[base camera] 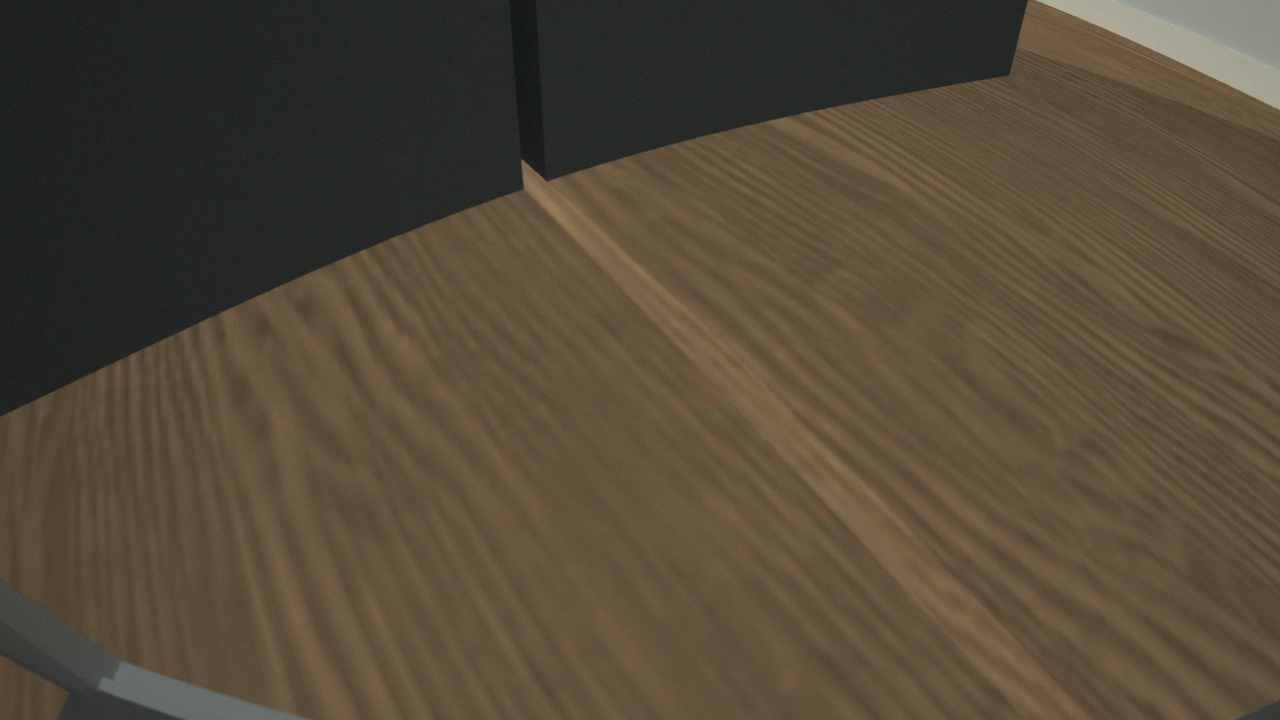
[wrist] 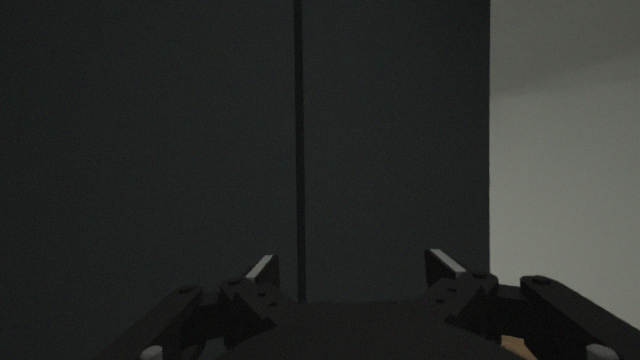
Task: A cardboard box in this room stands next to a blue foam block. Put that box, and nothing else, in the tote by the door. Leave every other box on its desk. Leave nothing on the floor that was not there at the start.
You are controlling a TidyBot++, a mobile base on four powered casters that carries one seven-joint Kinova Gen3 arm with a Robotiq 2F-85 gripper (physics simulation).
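Frame: origin at the arm's base, x ahead, y left, z up, level; metres.
Where they show: gripper, fingertip midpoint: [wrist: 350, 268].
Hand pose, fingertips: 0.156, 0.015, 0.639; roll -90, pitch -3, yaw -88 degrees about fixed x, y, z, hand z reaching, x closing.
Observation:
After its pixels a point has its place, as x, y, z.
My gripper [wrist: 350, 268] @(0.156, 0.015, 0.639) is open, its two fingers spread wide at the bottom of the wrist view, with no object between them. It points toward a tall dark surface. The cardboard box, the blue foam block, the tote and the door do not show in either view.
Tall dark panels [base camera: 268, 116] @(0.550, 0.339, -0.235) [wrist: 150, 150] @(0.490, 0.420, 0.750), split by a narrow vertical gap, stand on the wooden floor [base camera: 626, 447] @(0.381, 0.035, -0.397) ahead and to the left. Their right edge shows in both views. Beyond it is a pale wall [wrist: 565, 175] @(1.863, -1.333, 0.676) with a light baseboard [base camera: 1163, 44] @(1.807, -1.358, -0.369).

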